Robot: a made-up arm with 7 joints.
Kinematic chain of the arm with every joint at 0, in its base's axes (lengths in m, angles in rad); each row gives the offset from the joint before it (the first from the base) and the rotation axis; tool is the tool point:
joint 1: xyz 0 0.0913 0 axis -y
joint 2: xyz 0 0.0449 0 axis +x
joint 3: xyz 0 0 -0.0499 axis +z
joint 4: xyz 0 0 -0.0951 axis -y
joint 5: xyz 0 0 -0.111 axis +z
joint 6: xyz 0 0 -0.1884 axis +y
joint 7: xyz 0 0 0 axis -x
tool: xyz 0 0 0
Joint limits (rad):
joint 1: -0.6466..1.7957
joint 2: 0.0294..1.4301
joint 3: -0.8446..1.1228
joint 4: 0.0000..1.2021
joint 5: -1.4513..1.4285
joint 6: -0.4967..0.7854
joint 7: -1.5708..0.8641
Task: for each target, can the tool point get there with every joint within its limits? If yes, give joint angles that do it. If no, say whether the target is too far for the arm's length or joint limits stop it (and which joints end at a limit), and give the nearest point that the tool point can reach.
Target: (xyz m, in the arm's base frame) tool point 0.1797 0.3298 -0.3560
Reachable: yes | joints 0.3639 0.4079 0.4593 0.1542 0.6486 0.1812 -0.9275
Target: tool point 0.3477 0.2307 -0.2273
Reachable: yes | joints 0.5679 0.3144 -0.1582 0.6162 -0.6186 0.0682 0.3179
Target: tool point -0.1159 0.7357 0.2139
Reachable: no: too far | nearest point -0.0584 0.5424 0.1251 | short by 0.220 m
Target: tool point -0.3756 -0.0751 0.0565
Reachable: no: joint limits stop it (at a limit: joint 1, joint 2, joint 4) | nearest point -0.2676 0.1493 -0.3545 | short by 0.481 m
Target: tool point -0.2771 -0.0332 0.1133
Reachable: no: joint limits stop it (at a limit: joint 1, joint 2, joint 4) | nearest point -0.2157 0.4174 0.1279 | short by 0.455 m
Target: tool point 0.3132 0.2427 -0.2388
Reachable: yes | joints 0.4262 0.6749 -0.6218 0.8730 -0.3044 0.0312 -0.6439
